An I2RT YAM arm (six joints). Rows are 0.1 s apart.
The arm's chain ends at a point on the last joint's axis. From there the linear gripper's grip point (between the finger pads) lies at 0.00 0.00 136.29 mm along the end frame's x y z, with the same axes.
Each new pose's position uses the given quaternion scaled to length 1; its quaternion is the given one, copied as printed.
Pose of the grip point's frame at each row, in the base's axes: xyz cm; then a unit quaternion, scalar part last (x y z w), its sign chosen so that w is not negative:
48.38, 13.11, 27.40, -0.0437, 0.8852, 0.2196, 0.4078
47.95, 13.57, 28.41, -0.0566, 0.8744, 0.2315, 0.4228
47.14, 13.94, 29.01, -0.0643, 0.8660, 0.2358, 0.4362
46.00, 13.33, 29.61, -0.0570, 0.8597, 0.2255, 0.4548
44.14, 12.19, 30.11, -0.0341, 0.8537, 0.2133, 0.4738
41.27, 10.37, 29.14, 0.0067, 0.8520, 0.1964, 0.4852
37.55, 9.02, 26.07, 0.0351, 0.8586, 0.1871, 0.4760
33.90, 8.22, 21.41, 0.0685, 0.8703, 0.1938, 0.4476
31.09, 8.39, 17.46, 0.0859, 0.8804, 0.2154, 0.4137
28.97, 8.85, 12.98, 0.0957, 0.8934, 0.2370, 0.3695
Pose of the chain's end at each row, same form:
38.80, 7.33, 35.18, -0.0437, 0.8852, 0.2196, 0.4078
38.23, 7.40, 35.71, -0.0566, 0.8744, 0.2315, 0.4228
37.26, 7.61, 35.94, -0.0643, 0.8660, 0.2358, 0.4362
35.69, 7.34, 36.21, -0.0570, 0.8597, 0.2255, 0.4548
33.31, 6.79, 36.38, -0.0341, 0.8537, 0.2133, 0.4738
29.97, 5.90, 35.30, 0.0067, 0.8520, 0.1964, 0.4852
26.23, 5.10, 32.57, 0.0351, 0.8586, 0.1871, 0.4760
22.92, 4.46, 28.55, 0.0685, 0.8703, 0.1938, 0.4476
20.66, 4.19, 25.16, 0.0859, 0.8804, 0.2154, 0.4137
19.35, 4.04, 21.36, 0.0957, 0.8934, 0.2370, 0.3695

